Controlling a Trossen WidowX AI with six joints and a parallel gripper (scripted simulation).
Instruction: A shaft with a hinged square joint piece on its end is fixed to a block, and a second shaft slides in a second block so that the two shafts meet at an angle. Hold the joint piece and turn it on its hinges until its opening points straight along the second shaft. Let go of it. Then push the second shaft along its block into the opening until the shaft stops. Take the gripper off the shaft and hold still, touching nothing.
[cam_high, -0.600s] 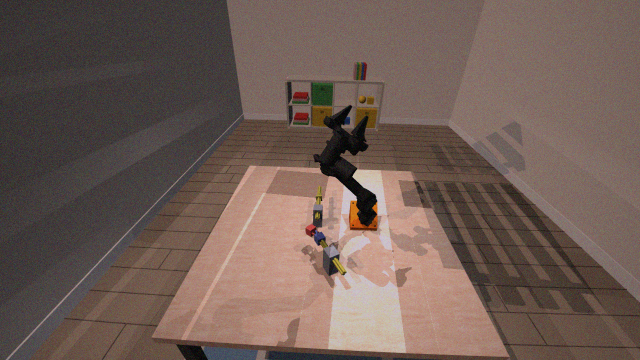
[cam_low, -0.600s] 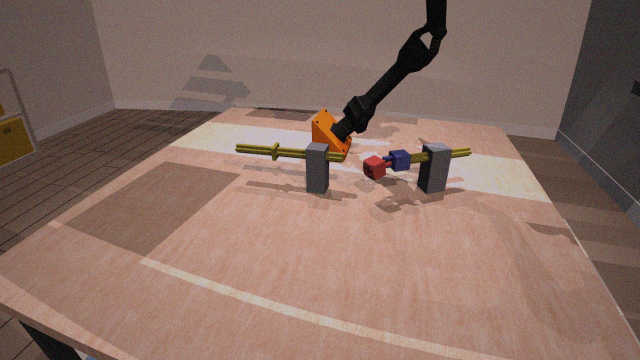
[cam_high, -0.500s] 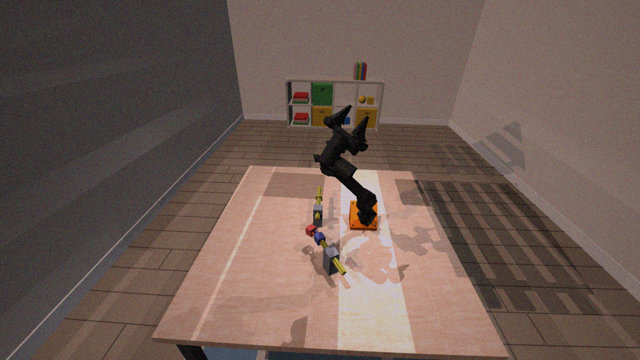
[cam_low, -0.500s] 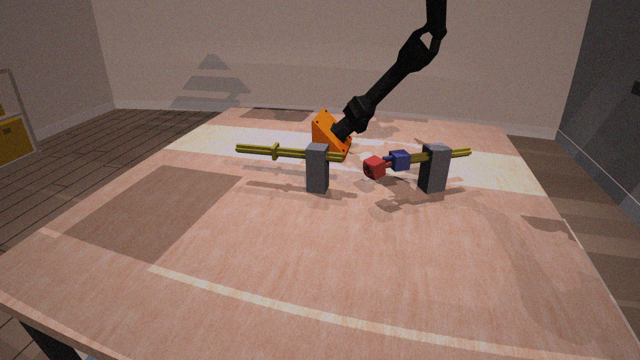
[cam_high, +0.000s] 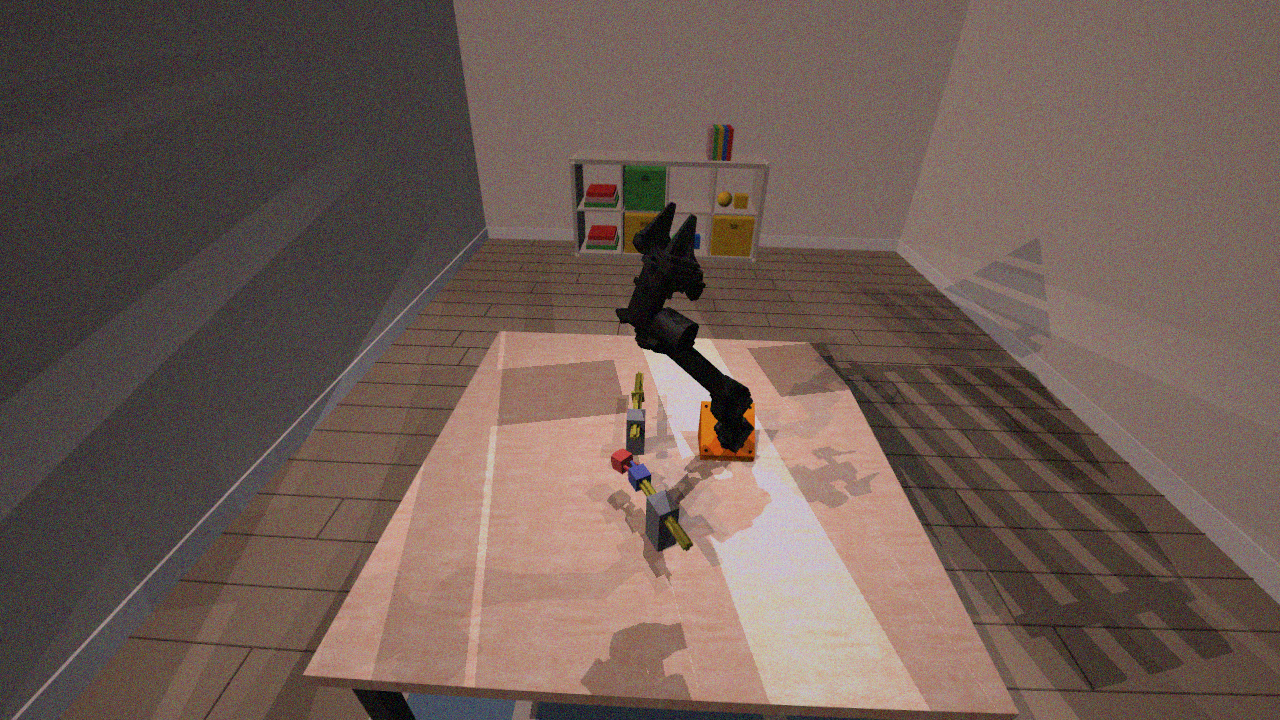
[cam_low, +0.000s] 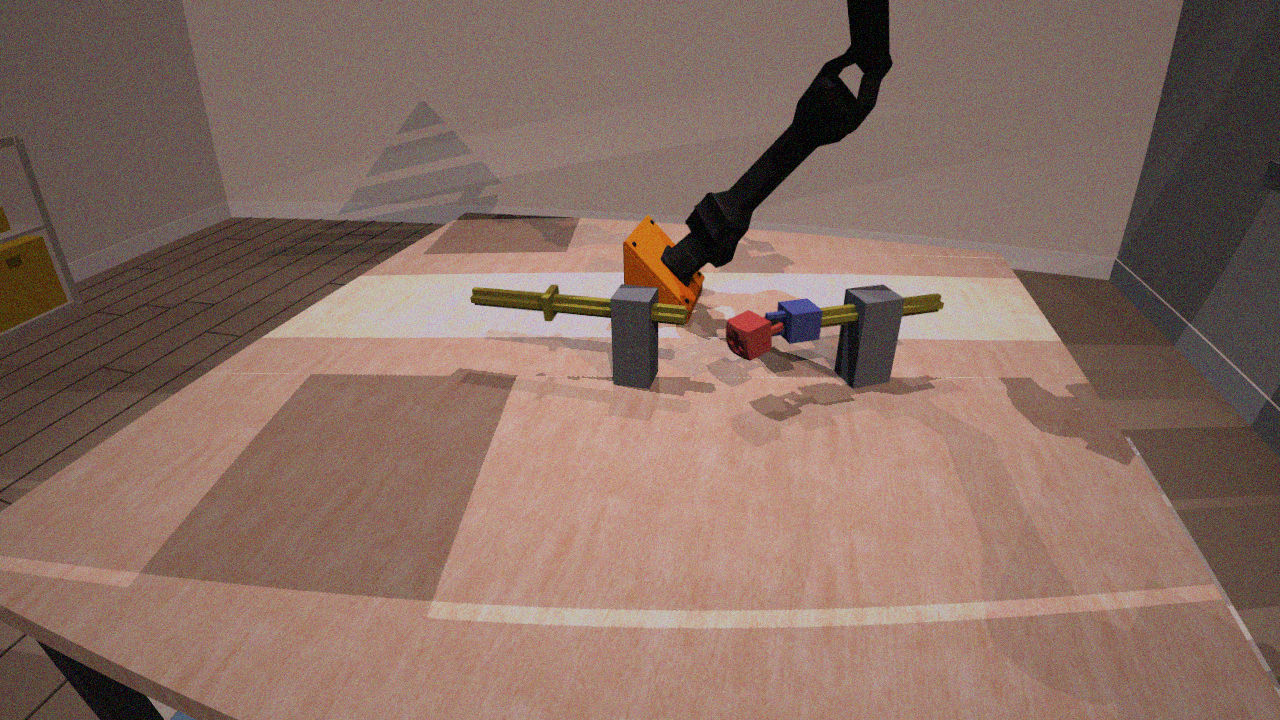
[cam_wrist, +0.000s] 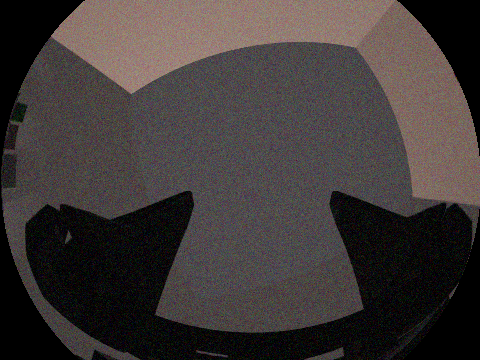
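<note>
The red square joint piece lies 66 cm below my gripper tip, 10 cm to the right of it and 10 cm ahead of it.
</note>
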